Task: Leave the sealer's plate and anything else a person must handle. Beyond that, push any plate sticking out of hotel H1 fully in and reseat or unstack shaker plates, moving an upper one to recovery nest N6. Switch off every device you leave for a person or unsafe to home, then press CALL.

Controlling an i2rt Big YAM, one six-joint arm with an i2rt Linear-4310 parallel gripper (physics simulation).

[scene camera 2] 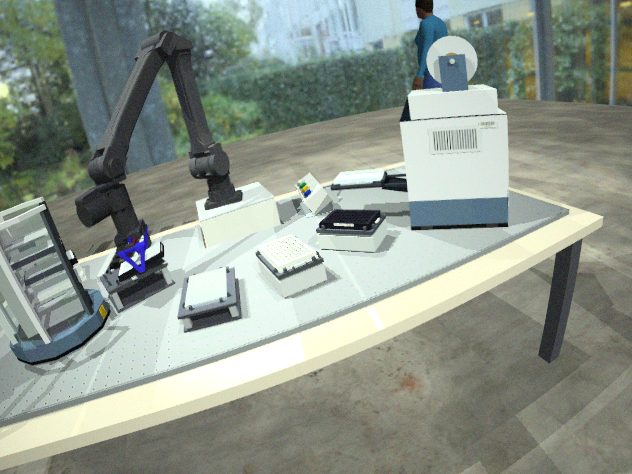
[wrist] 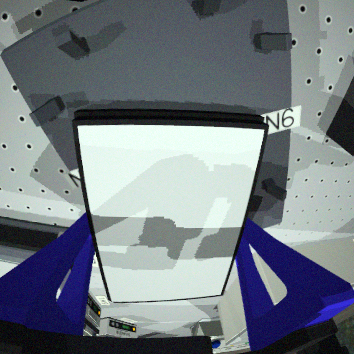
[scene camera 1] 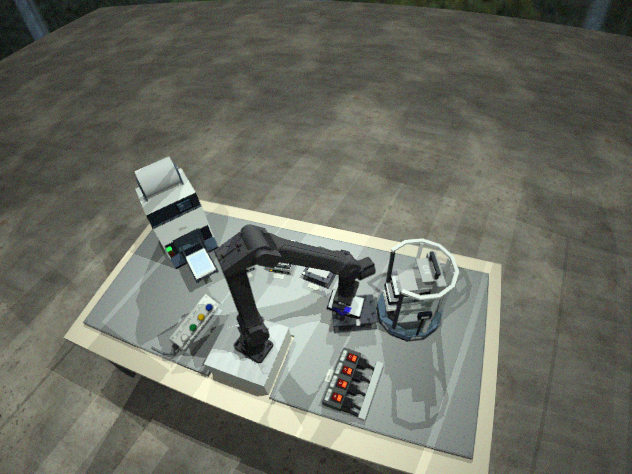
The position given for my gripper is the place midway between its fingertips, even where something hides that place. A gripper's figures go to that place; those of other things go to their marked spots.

Labels:
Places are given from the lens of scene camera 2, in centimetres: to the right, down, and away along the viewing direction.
my gripper (scene camera 2: 143, 264): -43, 7, 84
flat plate (scene camera 2: 205, 288): -22, 10, 72

